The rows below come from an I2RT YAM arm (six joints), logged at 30 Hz.
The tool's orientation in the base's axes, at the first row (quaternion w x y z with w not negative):
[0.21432, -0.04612, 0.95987, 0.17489]
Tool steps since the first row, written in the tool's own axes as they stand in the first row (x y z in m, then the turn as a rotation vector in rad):
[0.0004, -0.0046, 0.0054, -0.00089, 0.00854, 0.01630]
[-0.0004, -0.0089, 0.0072, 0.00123, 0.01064, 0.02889]
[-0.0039, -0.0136, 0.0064, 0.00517, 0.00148, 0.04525]
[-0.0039, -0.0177, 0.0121, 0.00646, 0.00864, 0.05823]
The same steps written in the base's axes. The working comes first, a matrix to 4 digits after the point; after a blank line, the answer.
The tool's axes in the first row as the columns of a matrix, in the base's axes (used below as rounded here):
[-0.9039, -0.1635, 0.3953]
[-0.0136, 0.9346, 0.3555]
[-0.4276, 0.3160, -0.8470]

[0.0025, -0.0024, -0.0062, 0.00585, 0.01379, -0.01073]
[0.0047, -0.0058, -0.0087, 0.00857, 0.02020, -0.02163]
[0.0083, -0.0104, -0.0081, 0.01297, 0.01740, -0.04007]
[0.0112, -0.0122, -0.0142, 0.01577, 0.02869, -0.04935]

